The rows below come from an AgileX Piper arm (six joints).
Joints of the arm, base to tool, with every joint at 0 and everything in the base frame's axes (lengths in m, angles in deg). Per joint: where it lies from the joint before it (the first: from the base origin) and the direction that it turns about. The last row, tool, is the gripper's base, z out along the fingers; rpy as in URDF.
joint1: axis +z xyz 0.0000 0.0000 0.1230
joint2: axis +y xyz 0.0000 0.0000 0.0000
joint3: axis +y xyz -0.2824 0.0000 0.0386
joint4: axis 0.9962 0 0.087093 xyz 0.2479 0.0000 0.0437
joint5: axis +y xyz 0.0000 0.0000 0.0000
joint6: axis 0.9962 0 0.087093 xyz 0.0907 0.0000 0.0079
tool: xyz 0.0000 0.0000 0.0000 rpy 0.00 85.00 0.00
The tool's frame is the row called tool.
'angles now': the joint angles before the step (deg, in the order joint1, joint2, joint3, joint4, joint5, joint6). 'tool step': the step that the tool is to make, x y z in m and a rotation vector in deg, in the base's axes. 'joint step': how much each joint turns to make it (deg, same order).
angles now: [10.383, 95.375, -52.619, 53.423, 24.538, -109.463]
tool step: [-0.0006, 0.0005, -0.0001, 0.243, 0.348, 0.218]
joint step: [0.009, -0.005, 0.005, 0.043, 0.459, 0.075]
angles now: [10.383, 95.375, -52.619, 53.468, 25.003, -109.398]
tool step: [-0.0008, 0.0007, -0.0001, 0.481, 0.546, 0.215]
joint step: [-0.009, 0.001, 0.002, 0.216, 0.690, 0.109]
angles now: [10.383, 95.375, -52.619, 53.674, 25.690, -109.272]
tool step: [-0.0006, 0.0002, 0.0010, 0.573, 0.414, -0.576]
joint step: [0.010, -0.197, 0.010, -0.045, 0.231, 1.008]
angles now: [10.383, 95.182, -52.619, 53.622, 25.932, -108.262]
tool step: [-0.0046, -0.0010, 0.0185, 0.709, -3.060, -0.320]
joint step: [-0.007, -3.273, -0.005, -0.135, -0.052, 0.485]
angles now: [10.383, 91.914, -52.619, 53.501, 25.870, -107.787]
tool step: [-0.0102, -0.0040, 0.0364, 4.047, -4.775, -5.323]
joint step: [-0.003, -6.477, 0.007, -0.137, -1.749, 6.126]
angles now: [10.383, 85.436, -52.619, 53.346, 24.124, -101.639]
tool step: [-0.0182, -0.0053, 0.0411, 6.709, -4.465, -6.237]
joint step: [-0.007, -7.699, -0.007, -0.672, -1.411, 9.258]
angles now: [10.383, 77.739, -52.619, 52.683, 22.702, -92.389]
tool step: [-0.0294, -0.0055, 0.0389, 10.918, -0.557, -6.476]
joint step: [-0.008, -8.574, 0.008, -3.705, 1.238, 17.102]
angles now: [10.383, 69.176, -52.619, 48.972, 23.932, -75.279]
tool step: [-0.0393, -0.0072, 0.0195, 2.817, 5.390, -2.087]
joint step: [-0.013, -8.198, -0.012, -14.399, 8.779, 20.794]
